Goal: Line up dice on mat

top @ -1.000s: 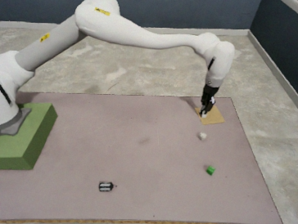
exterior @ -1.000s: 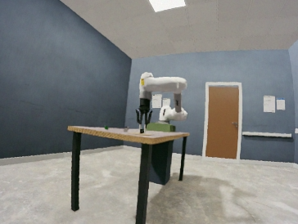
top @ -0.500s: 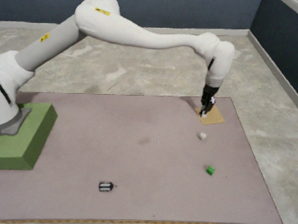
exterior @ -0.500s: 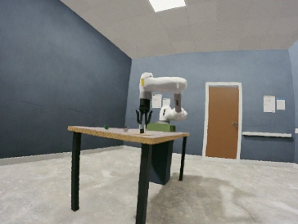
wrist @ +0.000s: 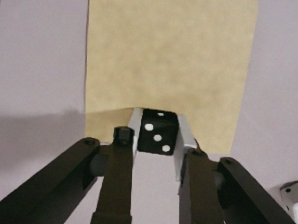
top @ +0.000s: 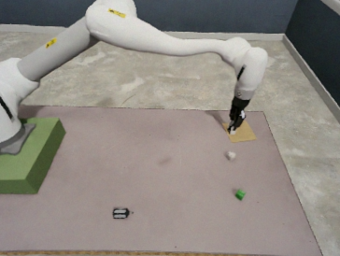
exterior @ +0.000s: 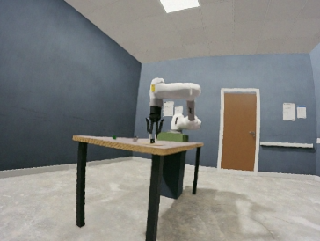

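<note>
Right now the black die is 2 cm below my hand. Round my hand: white die 17 cm to the right, 4 cm behind, 3 cm below; mat 5 cm ahead, 4 cm below, 1 cm to the left; green die 37 cm to the right, 3 cm below, 3 cm behind.
</note>
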